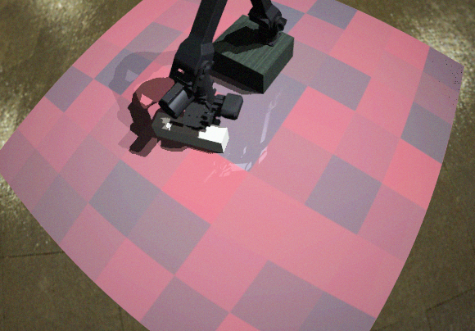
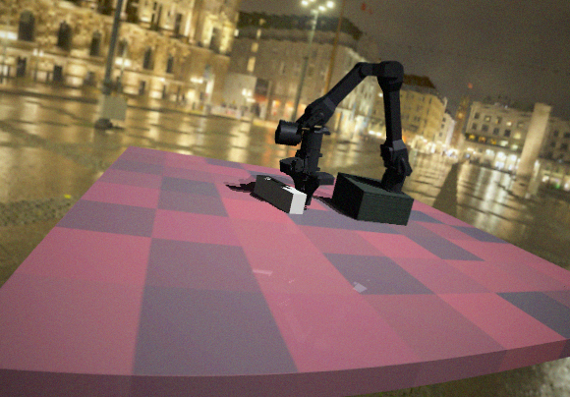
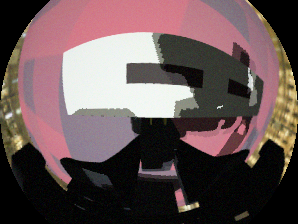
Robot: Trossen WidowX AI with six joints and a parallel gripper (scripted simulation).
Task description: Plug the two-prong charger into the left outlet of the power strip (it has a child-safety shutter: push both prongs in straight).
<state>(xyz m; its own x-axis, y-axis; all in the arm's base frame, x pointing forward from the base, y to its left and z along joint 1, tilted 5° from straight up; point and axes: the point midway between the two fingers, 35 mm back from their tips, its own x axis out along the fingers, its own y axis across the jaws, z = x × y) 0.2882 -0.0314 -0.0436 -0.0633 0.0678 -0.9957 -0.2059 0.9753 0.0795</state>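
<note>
Right now the charger is 20 mm ahead of my gripper tip and 10 mm above it.
</note>
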